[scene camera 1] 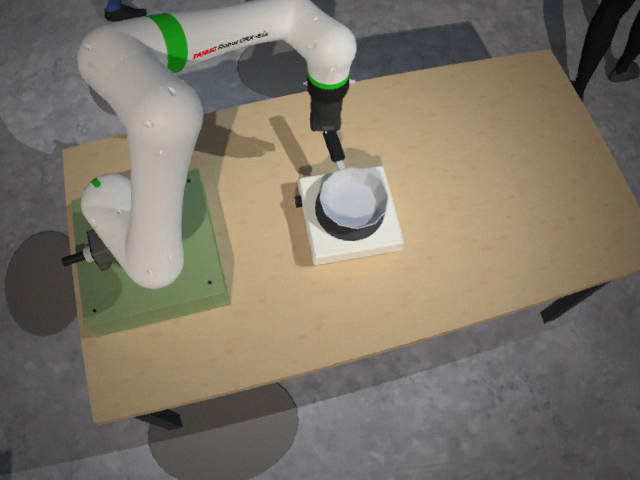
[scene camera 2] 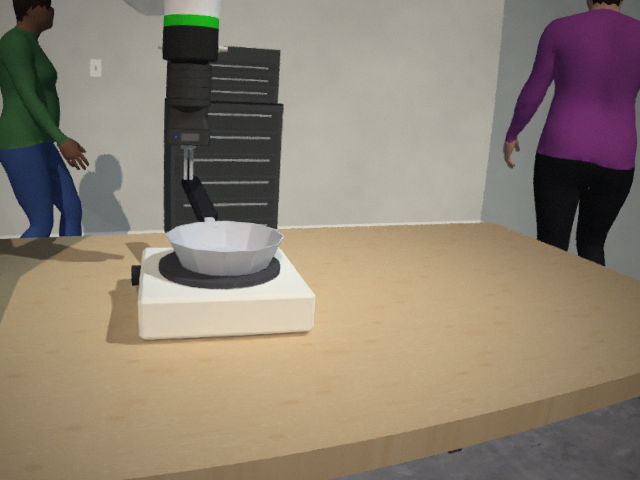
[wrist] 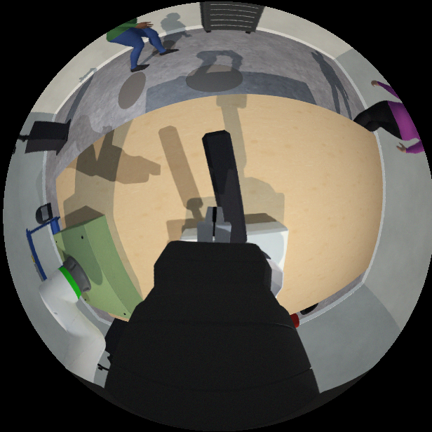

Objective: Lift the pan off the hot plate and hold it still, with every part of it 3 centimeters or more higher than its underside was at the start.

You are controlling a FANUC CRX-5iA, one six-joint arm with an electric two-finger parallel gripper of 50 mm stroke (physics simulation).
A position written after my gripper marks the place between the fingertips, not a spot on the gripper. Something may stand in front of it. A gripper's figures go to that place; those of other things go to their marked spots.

Labels:
My gripper [scene camera 1: 323,130]: 148 cm from the lens. A light grey pan [scene camera 1: 355,198]: 149 cm from the lens. A white hot plate [scene camera 1: 329,242]: 144 cm from the lens.

